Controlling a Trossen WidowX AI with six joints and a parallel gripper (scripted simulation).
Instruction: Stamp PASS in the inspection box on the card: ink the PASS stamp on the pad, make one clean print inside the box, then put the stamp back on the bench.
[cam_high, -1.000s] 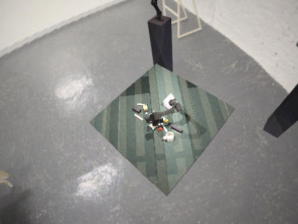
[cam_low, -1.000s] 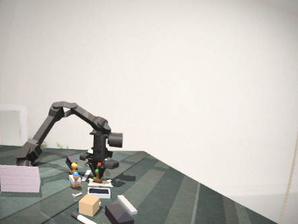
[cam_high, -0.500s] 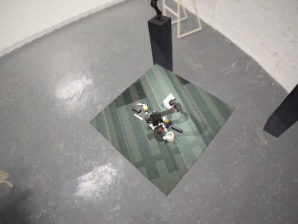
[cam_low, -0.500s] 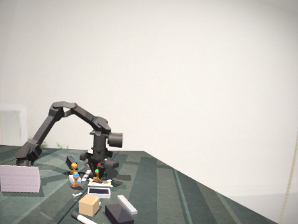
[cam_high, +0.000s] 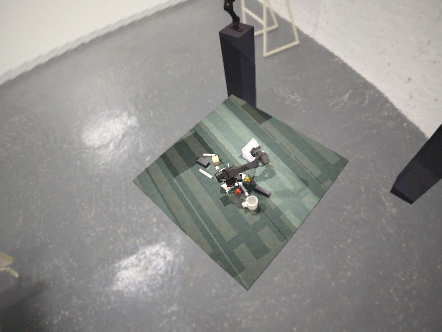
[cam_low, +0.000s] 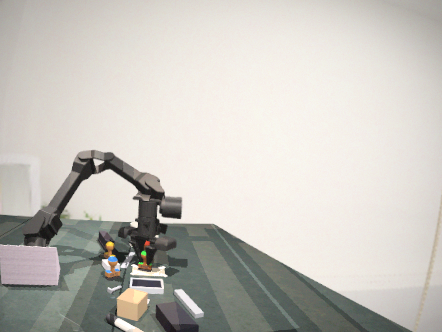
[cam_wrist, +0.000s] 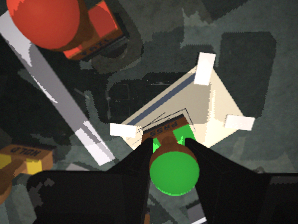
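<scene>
Right now the pass stamp is right at my gripper tip. From my gripper tip the other things lie so: red-knobbed stamp (30 mm ahead, 90 mm to the left); then blue-knobbed stamp (110 mm behind, 50 mm to the right); then cream card (10 mm ahead, 10 mm to the right, 30 mm below).
</scene>
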